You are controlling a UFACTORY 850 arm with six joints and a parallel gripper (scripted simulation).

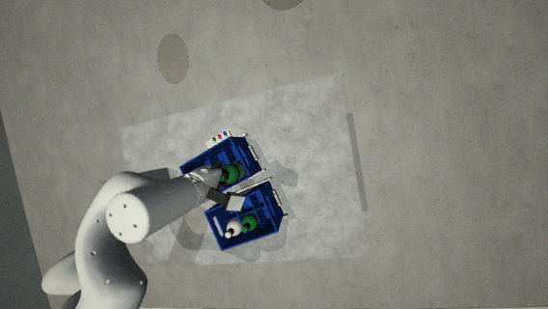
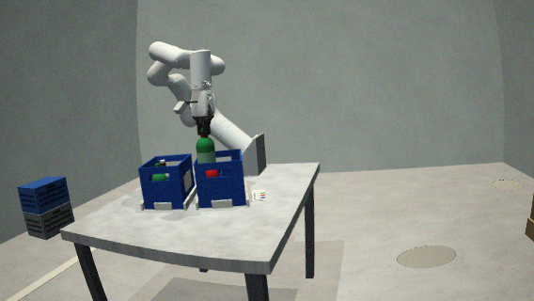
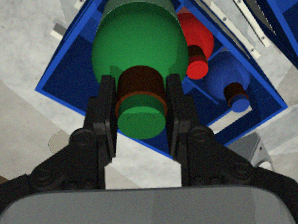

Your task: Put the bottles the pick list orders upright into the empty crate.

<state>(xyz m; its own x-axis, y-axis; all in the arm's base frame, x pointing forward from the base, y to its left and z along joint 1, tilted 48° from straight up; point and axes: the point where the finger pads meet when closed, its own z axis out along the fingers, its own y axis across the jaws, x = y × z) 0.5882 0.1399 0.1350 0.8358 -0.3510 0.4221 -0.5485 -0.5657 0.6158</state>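
Now: the green-label bottle 7 cm below my hand. From my hand the other things lie so: red-label bottle (21 cm below, 9 cm behind, 2 cm to the right); white-label bottle (27 cm to the right, 21 cm below, 11 cm behind); blue-label bottle (21 cm below, 17 cm behind, 5 cm to the right).
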